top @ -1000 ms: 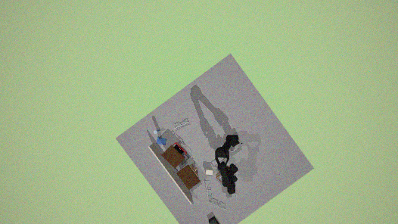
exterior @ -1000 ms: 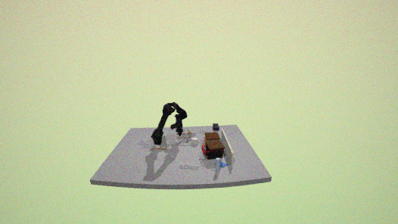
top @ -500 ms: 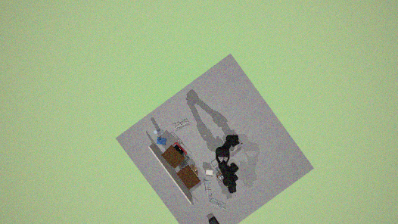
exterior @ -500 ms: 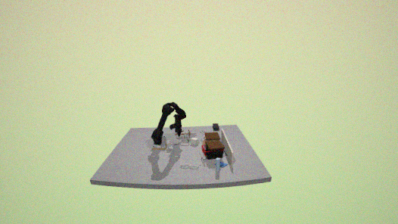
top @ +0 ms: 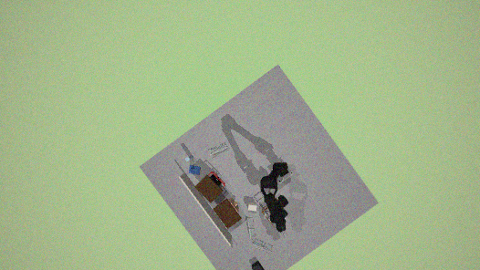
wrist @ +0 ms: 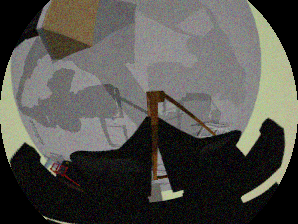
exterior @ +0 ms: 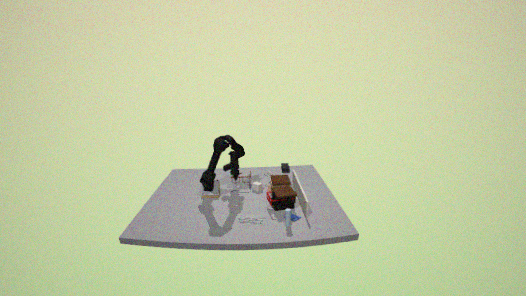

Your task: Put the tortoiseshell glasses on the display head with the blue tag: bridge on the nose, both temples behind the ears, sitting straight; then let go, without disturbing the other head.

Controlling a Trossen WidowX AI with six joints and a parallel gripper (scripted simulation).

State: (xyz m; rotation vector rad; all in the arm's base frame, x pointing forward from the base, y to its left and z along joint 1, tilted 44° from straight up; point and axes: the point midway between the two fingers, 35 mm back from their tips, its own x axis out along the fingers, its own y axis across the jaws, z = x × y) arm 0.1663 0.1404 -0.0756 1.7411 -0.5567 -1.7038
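Right now the white block is 160 mm ahead of my gripper tip, 30 mm to the right of it and 30 mm below it. From my gripper tip the other things lie so: black box (440 mm to the left, 370 mm ahead, 40 mm below); then white panel (440 mm ahead, 210 mm to the right, 10 mm below); then display head (290 mm ahead, 110 mm to the right).
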